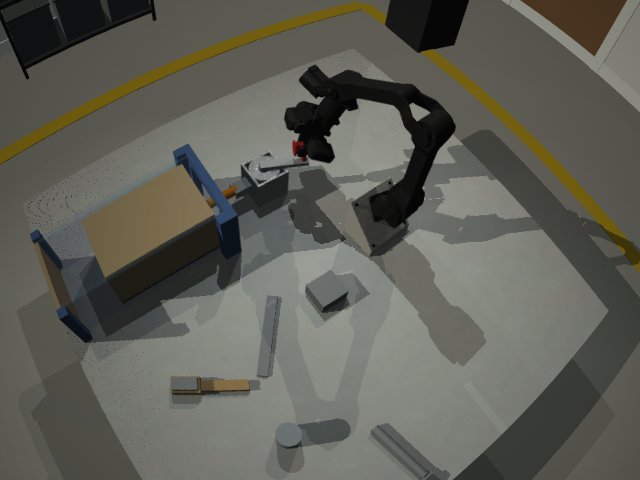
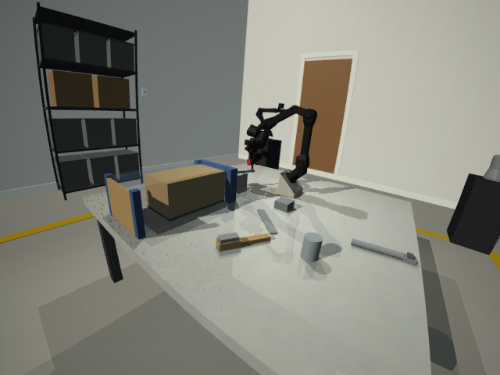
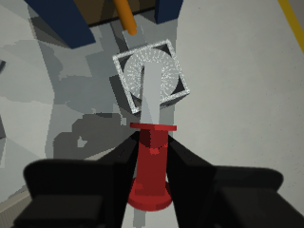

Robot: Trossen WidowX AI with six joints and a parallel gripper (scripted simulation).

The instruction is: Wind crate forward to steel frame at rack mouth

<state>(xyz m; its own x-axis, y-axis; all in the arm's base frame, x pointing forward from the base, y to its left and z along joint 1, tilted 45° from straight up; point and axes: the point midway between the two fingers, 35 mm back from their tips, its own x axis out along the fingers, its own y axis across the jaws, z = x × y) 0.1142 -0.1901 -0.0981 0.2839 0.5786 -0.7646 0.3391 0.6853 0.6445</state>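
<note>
My gripper tip is now 3 cm above the winch handle, 2 cm short of it and 1 cm to the left of it. The rest, counted from my gripper tip: red knob: 2 cm behind, 1 cm to the left; grey winch: 10 cm below, 7 cm ahead, 4 cm to the right; blue frame: 24 cm ahead, 2 cm below, 1 cm to the right.
</note>
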